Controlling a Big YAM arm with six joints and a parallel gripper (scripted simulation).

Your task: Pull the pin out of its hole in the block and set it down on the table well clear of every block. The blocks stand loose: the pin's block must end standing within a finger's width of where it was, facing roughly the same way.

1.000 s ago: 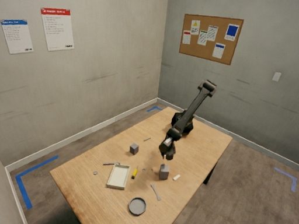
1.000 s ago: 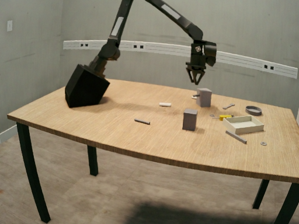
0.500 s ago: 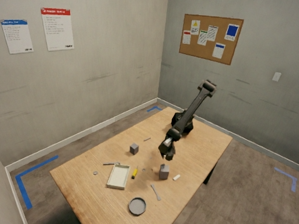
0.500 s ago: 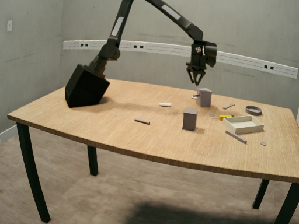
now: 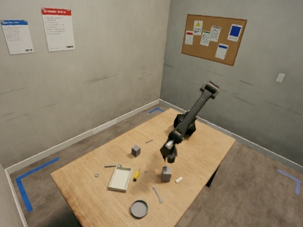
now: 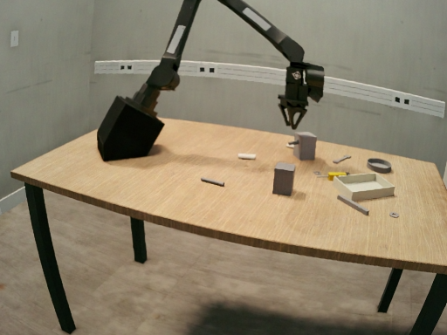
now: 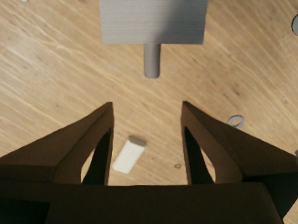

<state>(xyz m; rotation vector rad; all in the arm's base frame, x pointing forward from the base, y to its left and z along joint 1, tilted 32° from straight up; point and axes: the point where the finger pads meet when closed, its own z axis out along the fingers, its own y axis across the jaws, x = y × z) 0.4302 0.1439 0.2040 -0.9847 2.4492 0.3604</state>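
Now: hand 60 mm above the short grey pin, 30 mm short of it and 20 mm to the right of it. Also, from my hand: spanner (170 mm ahead, 110 mm to the left, 110 mm below); then white tray (300 mm ahead, 130 mm to the right, 100 mm below); then grey ring dish (320 mm ahead, 110 mm to the left, 100 mm below).
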